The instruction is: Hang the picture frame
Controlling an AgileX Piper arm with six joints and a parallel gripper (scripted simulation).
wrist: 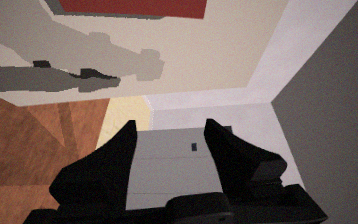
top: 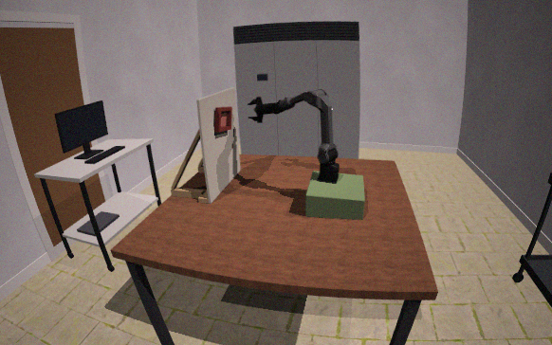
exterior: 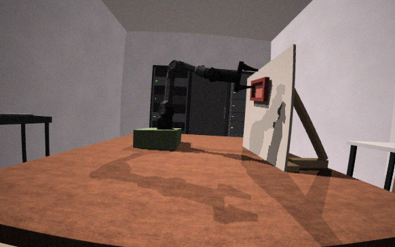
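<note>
Now: hand 16 cm to the right of the red picture frame, 9 cm short of it and 1 cm above it. Round my hand: beige board (16 cm to the left, 14 cm below, 11 cm ahead).
</note>
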